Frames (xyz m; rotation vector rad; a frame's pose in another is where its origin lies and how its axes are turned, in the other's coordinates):
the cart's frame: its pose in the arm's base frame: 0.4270 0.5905 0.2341 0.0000 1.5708 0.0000
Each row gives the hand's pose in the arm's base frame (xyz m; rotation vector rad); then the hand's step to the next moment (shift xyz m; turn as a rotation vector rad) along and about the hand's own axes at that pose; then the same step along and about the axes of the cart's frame.
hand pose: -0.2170 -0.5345 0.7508 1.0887 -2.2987 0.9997
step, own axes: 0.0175 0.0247 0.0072 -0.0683 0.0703 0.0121
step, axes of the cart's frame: 0.0047 -0.0032 -0.0306 0.0803 0.0558 -0.0142
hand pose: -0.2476 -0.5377 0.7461 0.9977 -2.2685 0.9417
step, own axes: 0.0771 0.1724 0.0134 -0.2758 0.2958 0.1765
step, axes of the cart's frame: 0.0262 0.0416 -0.1828 0.4111 0.1355 -0.0857
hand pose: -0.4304 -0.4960 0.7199 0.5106 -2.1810 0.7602
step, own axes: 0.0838 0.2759 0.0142 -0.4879 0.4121 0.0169
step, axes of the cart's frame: 0.0419 0.1860 -0.2168 0.5291 0.3517 0.0670
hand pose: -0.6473 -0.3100 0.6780 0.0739 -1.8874 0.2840
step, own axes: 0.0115 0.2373 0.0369 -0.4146 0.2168 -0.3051
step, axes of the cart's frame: 0.0382 0.2223 -0.0833 0.3315 0.2438 0.3777
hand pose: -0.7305 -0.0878 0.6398 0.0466 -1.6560 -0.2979
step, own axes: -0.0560 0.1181 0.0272 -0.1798 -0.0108 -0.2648
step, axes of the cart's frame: 0.0304 0.1299 -0.0033 0.1567 -0.0173 0.2788
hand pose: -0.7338 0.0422 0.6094 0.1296 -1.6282 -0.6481
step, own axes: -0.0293 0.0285 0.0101 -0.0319 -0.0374 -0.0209
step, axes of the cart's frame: 0.0124 0.0401 0.0037 0.0454 -0.0239 0.0149
